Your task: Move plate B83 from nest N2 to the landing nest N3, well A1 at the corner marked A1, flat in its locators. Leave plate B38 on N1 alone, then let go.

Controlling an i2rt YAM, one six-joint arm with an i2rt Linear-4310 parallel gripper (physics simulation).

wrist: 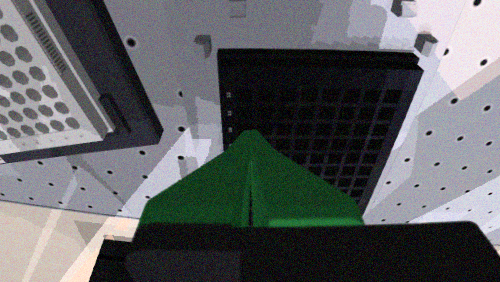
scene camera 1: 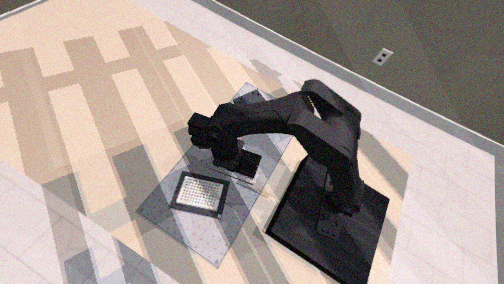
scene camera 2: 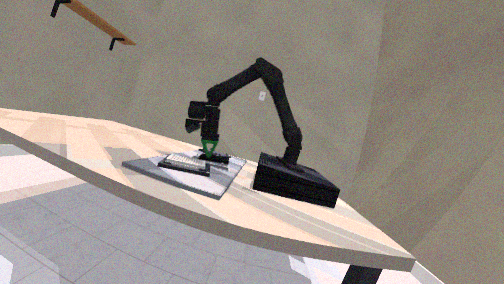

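A black well plate lies on a pale nest in the middle of the baseplate. In the wrist view its far end sits between two grey side locators, with a strip of pale surface beyond it. Its nearer part and A1 corner are hidden. A white well plate sits in a dark nest beside it. My gripper is shut and empty, its green fingertips together over the black plate's left part. I cannot tell whether they touch it. No plate number is readable.
The perforated baseplate carries the nests. Another dark nest shows partly behind my arm at its far end. My arm's black base block stands beside the baseplate.
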